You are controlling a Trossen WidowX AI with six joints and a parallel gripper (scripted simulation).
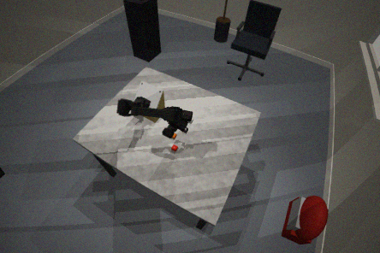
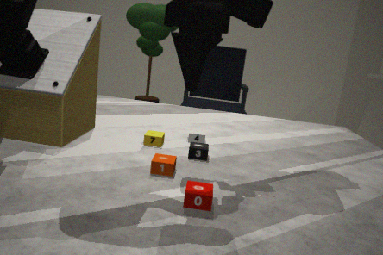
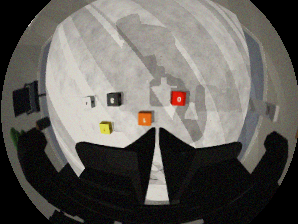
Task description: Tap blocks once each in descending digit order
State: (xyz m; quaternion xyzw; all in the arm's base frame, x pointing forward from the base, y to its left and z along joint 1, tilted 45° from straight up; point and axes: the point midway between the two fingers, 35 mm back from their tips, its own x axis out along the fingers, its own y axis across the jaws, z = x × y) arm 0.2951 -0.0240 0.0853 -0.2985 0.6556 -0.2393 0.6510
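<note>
The red block marked 0 is 12 cm below my gripper tip, 5 cm to the right of it and 3 cm ahead of it. The rest, counted from my gripper tip: yellow block: 14 cm to the left, 12 cm below, 7 cm behind; then black block: 12 cm below, 11 cm to the left, 1 cm ahead; then orange block: 12 cm below, 3 cm to the left, 3 cm behind.
</note>
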